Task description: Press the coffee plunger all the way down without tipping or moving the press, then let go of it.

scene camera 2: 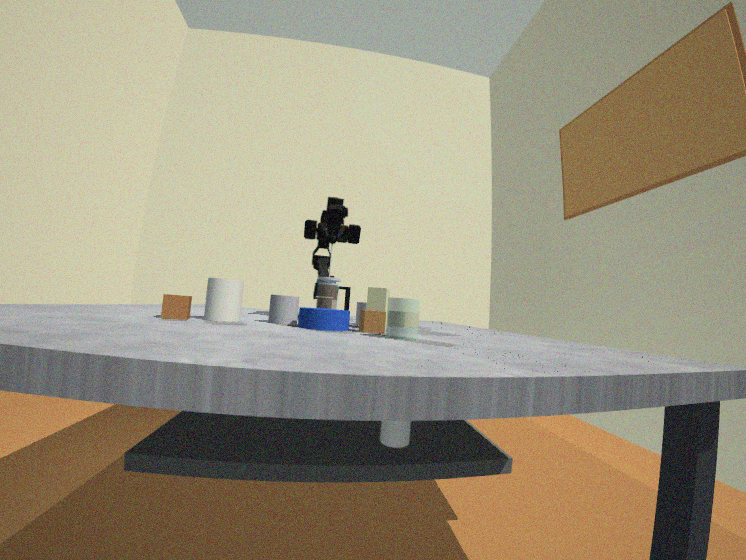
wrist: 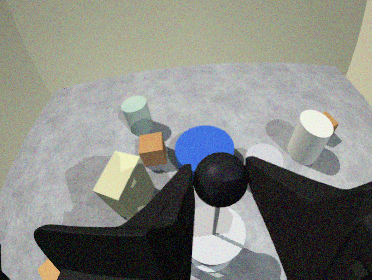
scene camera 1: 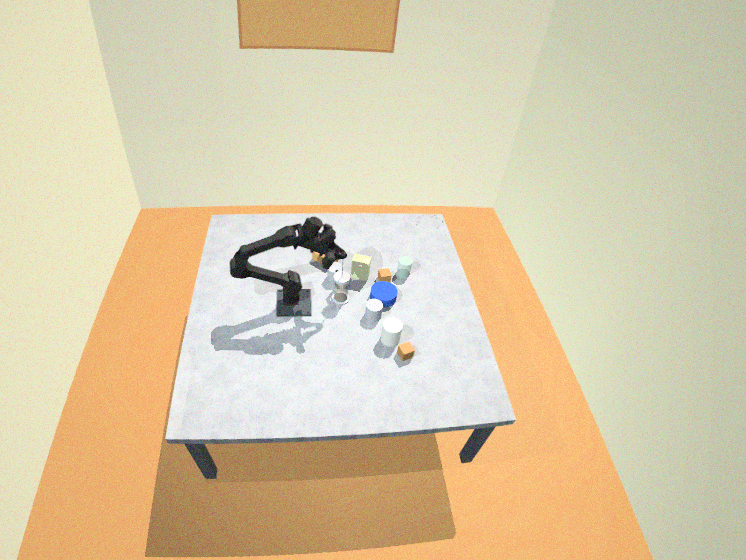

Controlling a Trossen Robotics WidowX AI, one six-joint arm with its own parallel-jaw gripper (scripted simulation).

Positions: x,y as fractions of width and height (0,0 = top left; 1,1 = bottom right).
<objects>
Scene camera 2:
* my gripper: 0.45,0.43
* coffee press: 0.44,0.53
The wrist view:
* my gripper: 0.59,0.60
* coffee press: 0.60,0.64
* orange cube: 0.41,0.54
</objects>
